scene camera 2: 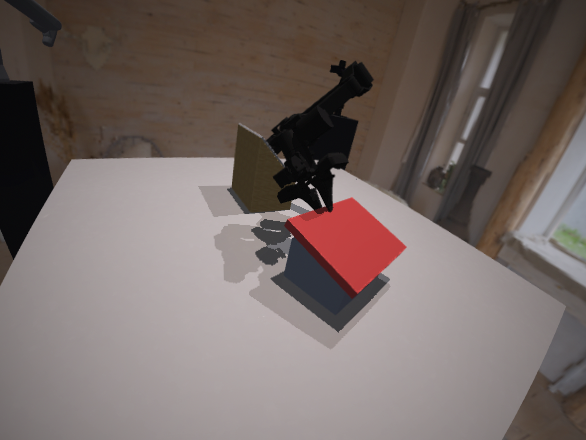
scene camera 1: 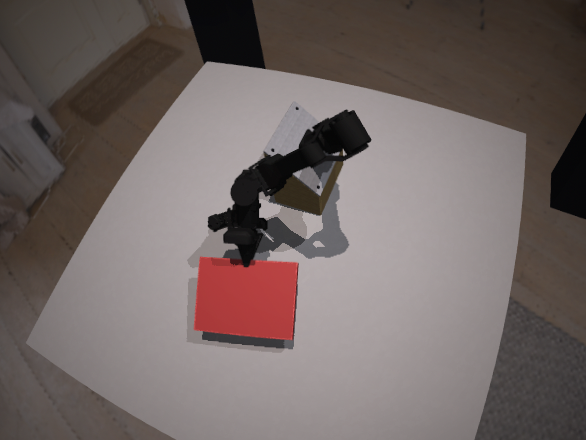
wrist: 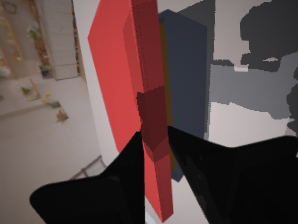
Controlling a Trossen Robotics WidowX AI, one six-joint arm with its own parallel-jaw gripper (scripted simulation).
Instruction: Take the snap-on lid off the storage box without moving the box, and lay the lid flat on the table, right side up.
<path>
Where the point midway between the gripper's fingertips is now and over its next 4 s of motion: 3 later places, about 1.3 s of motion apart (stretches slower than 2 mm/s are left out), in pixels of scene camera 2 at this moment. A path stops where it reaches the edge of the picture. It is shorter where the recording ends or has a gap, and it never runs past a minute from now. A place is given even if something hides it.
My gripper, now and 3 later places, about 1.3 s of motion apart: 326, 213; 342, 198; 355, 178; 367, 172
</path>
